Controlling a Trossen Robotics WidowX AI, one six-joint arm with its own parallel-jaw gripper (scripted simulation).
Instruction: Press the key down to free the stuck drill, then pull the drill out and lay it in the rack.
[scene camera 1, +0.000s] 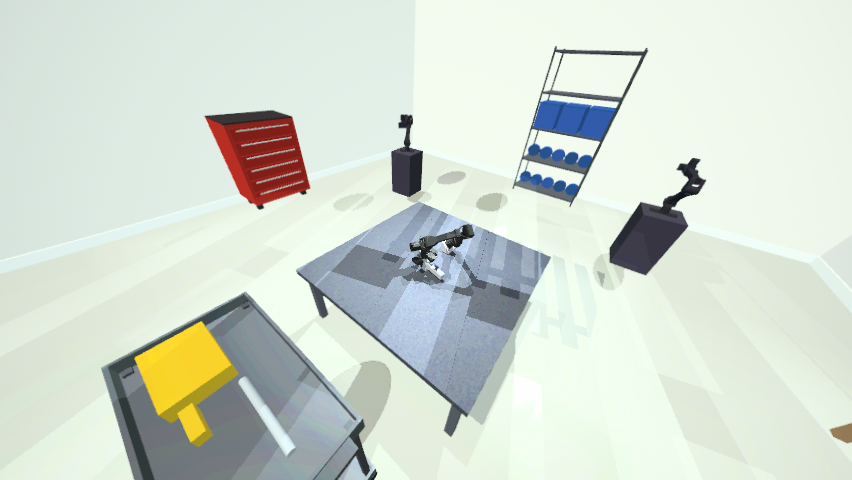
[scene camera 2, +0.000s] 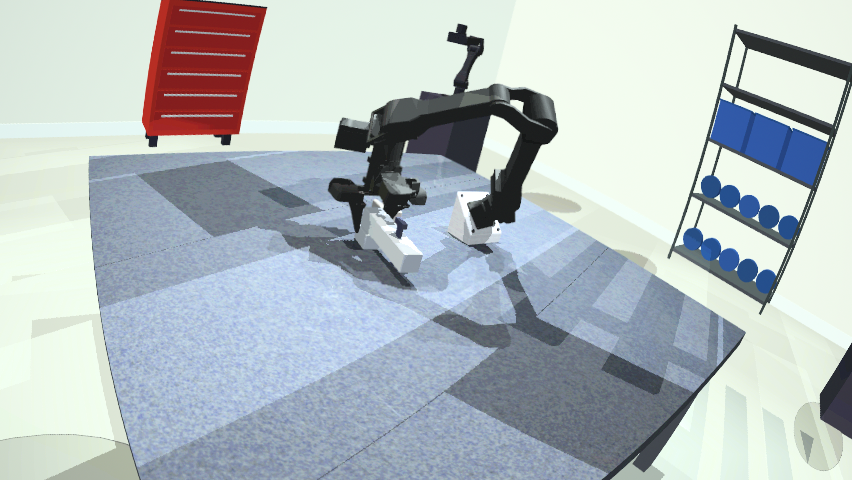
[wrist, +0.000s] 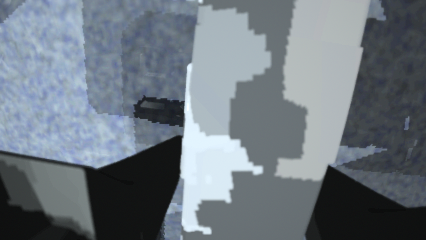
Note:
In view: my gripper (scene camera 2: 368, 232) and a white block (scene camera 2: 377, 231).
My gripper is seen too in the wrist view (wrist: 238, 151). The white block is seen too in the wrist view (wrist: 267, 96).

